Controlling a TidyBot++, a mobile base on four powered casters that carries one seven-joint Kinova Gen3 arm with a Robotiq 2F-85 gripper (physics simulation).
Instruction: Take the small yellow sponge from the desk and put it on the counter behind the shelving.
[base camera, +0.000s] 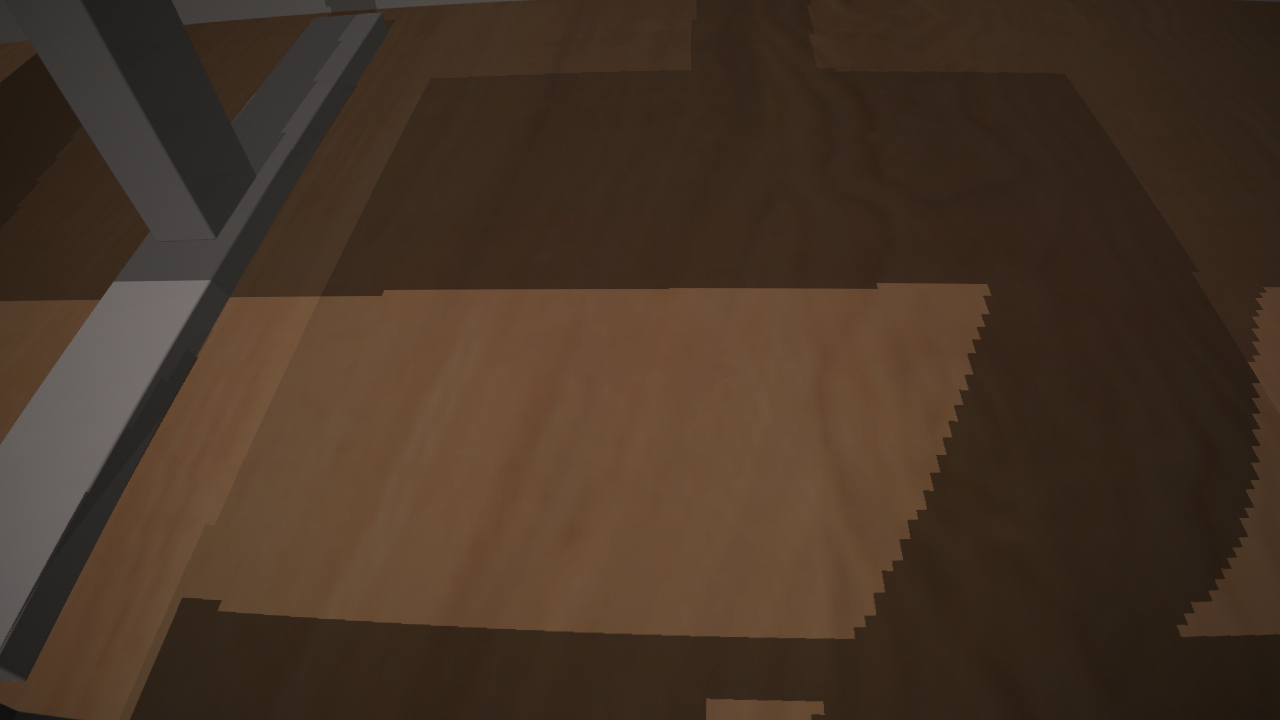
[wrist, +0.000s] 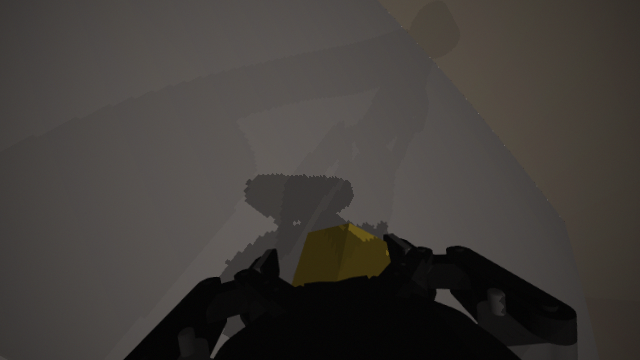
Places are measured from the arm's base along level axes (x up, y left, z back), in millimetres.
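Pixels of known places: gripper, fingertip midpoint: (wrist: 331, 253).
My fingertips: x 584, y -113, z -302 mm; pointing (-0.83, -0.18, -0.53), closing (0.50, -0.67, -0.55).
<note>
Behind a point stands the place of what it marks.
The yellow sponge (wrist: 342, 255) @[x 616, y -105, z -296 mm] lies on the grey desk top (wrist: 125, 190) @[x 553, y 34, z -258 mm] in the lower middle of the wrist view. My gripper (wrist: 331, 253) @[x 584, y -113, z -302 mm] is open, with one fingertip on each side of the sponge in that view. The sponge appears closer to the right fingertip, with a gap to the left one. The near part of the sponge is hidden behind the black gripper body. The counter and the shelving cannot be made out in either view.
The desk's edge runs diagonally at the right of the wrist view, with a brown surface (wrist: 575, 125) @[x 706, y -587, z -976 mm] beyond it. In the base camera view, a grey metal leg and foot bar (base camera: 170, 259) stand at the left on the wooden floor (base camera: 572, 447) @[x -397, y 79, z -339 mm]. Shadows cross the floor and the desk.
</note>
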